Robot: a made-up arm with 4 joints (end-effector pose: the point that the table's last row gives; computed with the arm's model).
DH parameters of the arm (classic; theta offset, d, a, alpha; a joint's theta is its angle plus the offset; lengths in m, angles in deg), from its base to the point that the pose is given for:
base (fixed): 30.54 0 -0.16 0
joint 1: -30.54 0.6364 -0.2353 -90
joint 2: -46.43 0 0.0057 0
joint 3: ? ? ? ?
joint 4: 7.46 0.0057 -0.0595 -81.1
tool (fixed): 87.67 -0.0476 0 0
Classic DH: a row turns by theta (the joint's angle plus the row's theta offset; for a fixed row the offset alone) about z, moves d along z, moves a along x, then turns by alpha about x.
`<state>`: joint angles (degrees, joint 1 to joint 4).
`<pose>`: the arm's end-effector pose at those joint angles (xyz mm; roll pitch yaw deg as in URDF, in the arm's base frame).
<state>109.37 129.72 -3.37 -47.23</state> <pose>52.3 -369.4 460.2 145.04 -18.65 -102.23</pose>
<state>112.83 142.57 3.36 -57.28</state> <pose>77.7 -408.4 498.5 166.20 -34.77 -102.46</pose>
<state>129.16 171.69 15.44 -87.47</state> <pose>180.8 -409.7 616.1 -117.28 -64.85 -121.15</pose>
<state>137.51 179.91 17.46 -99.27</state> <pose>227.6 -375.2 653.4 -79.51 -68.17 -136.90</pose>
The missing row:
joint 3: 40.32 -0.0862 0.2736 114.68
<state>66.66 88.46 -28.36 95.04</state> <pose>-40.3 -181.1 351.1 -28.02 23.37 -140.42</pose>
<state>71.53 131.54 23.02 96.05</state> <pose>-184.2 -624.4 474.3 29.06 -57.86 -159.80</pose>
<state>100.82 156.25 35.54 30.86</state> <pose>103.8 -532.8 688.5 157.76 -55.63 175.80</pose>
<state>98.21 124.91 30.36 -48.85</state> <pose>0.9 -469.4 529.2 166.37 -42.08 -123.43</pose>
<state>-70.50 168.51 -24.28 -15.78</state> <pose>-386.0 260.2 505.7 128.23 -35.47 67.42</pose>
